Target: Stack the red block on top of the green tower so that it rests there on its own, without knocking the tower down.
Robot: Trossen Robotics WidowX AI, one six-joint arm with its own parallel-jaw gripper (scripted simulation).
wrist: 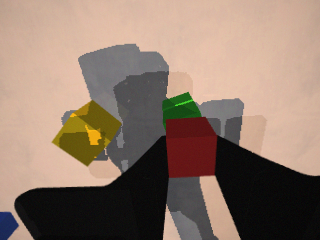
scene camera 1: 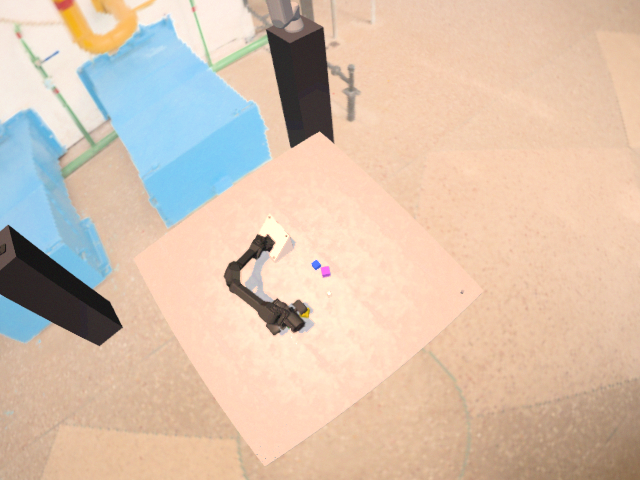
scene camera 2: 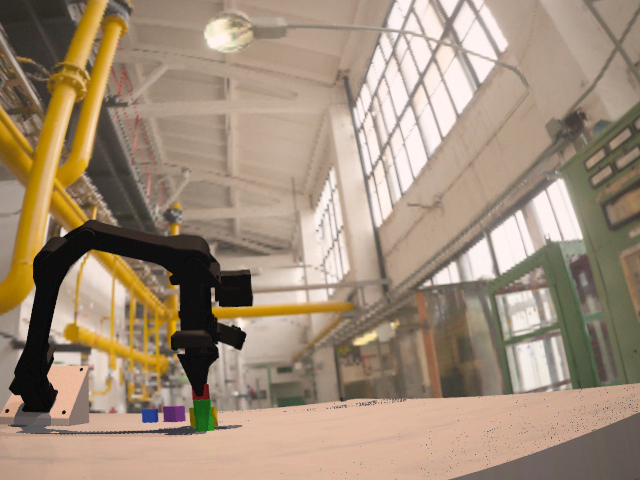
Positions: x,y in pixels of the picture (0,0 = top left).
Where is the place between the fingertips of my gripper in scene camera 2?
200,396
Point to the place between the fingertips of my gripper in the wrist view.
186,140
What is my gripper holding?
A red block.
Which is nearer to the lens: the red block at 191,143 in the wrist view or the yellow block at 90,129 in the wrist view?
The red block.
